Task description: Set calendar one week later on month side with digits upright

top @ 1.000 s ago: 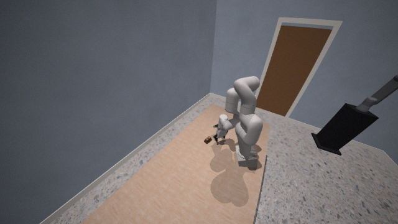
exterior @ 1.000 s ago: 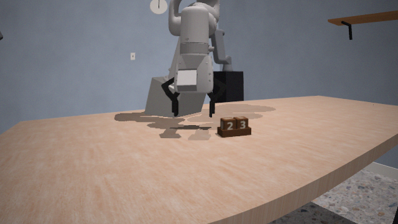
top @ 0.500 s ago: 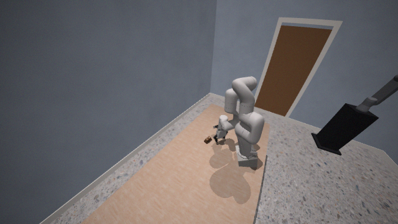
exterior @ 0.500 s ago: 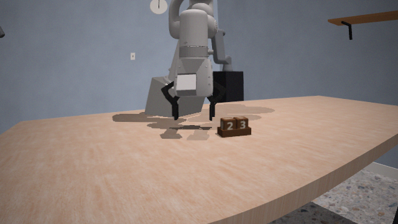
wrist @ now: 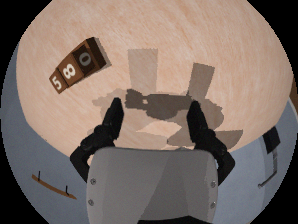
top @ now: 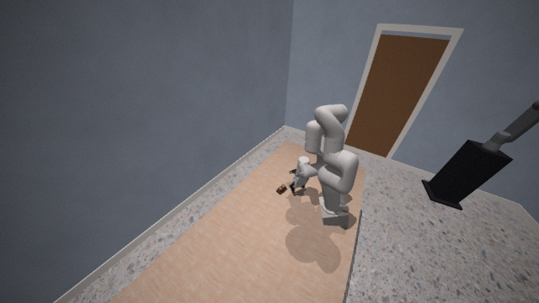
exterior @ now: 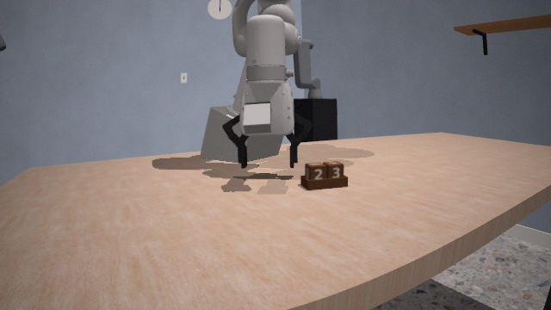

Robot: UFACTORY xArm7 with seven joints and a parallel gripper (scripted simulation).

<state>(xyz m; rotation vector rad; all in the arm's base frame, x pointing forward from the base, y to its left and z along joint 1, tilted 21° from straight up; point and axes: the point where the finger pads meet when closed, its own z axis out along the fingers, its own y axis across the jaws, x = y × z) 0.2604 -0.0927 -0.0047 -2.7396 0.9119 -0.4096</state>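
My gripper is now 100 mm short of the cube, 30 mm to the right of it and 10 mm above it. The rest, counted from my hand: brown wooden tray: 110 mm ahead, 50 mm to the left, 20 mm below.
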